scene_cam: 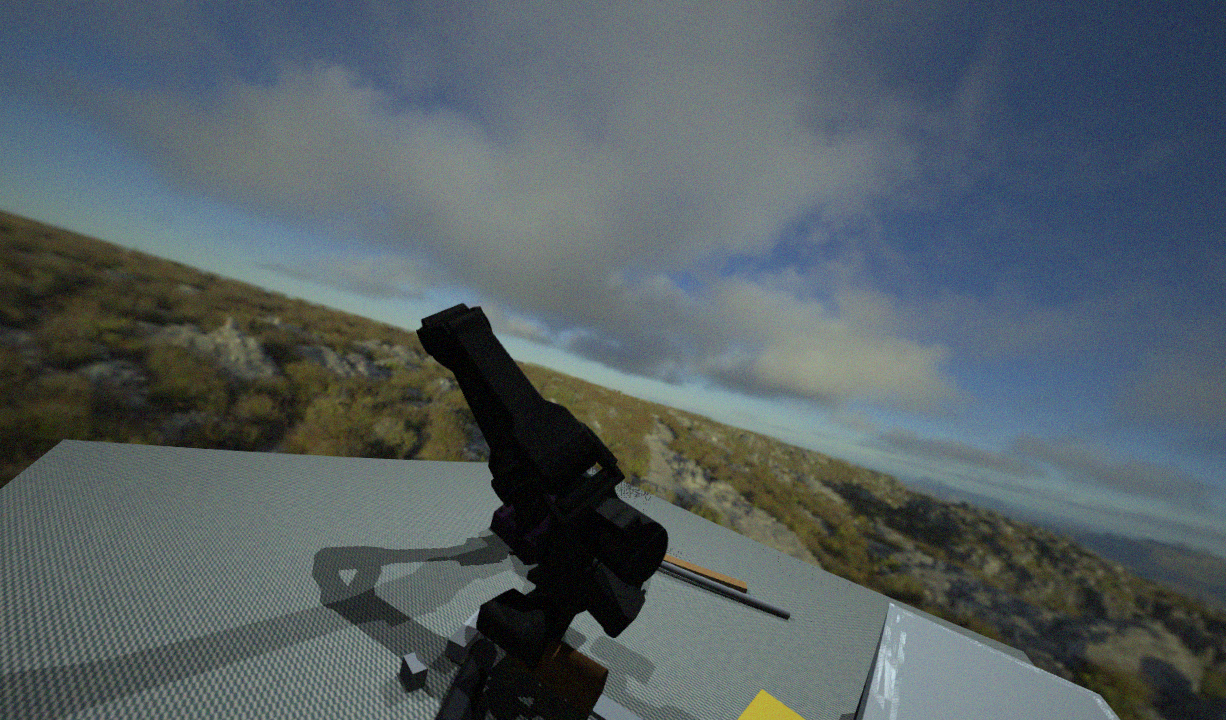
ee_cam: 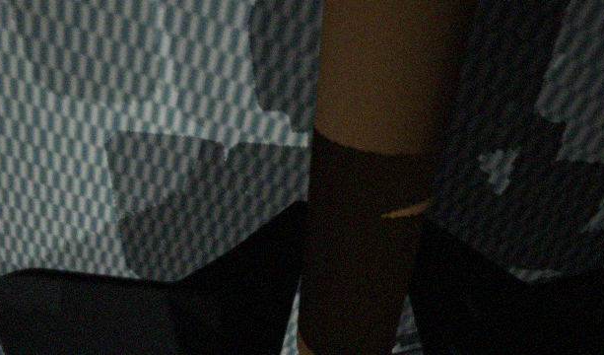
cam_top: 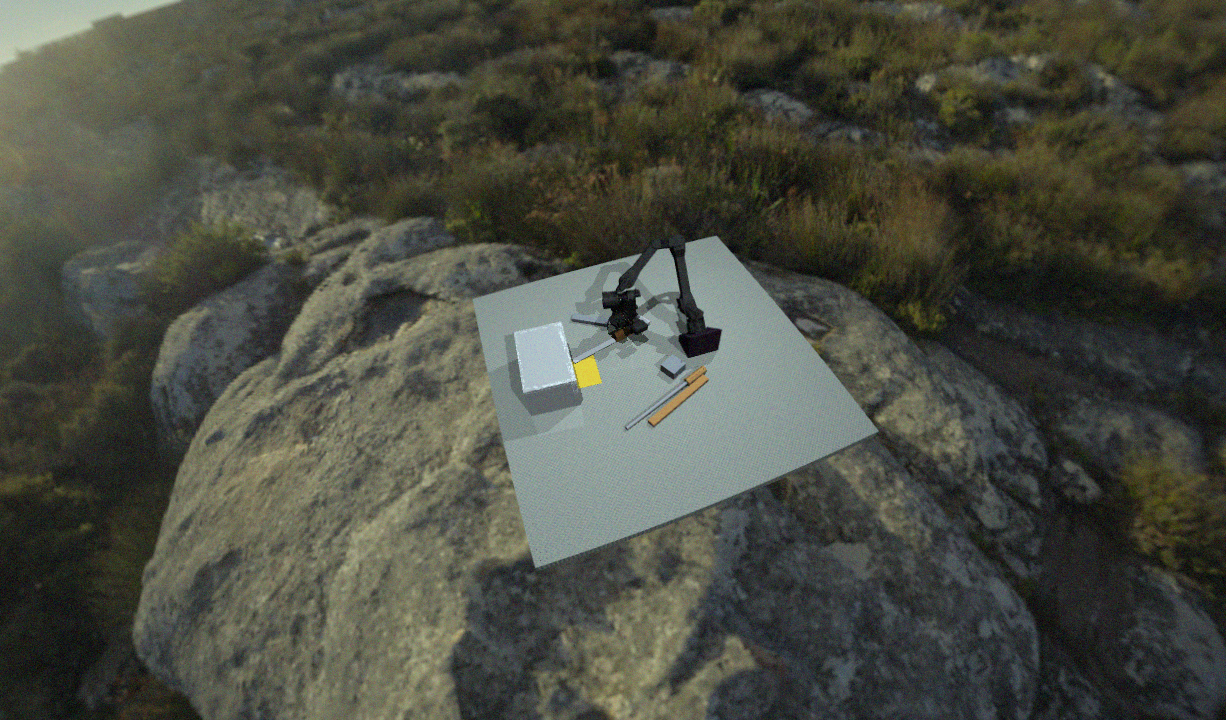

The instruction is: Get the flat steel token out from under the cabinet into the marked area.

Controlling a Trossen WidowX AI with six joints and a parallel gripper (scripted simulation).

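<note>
Right now the grey bar is 70 mm behind my gripper tip and 40 mm to the right of it. From my gripper tip the other things lie so: grey block (70 mm behind, 260 mm to the left, 10 mm above); then small grey cube (50 mm behind, 120 mm to the right); then wooden stick (30 mm behind, 400 mm to the left).
</note>
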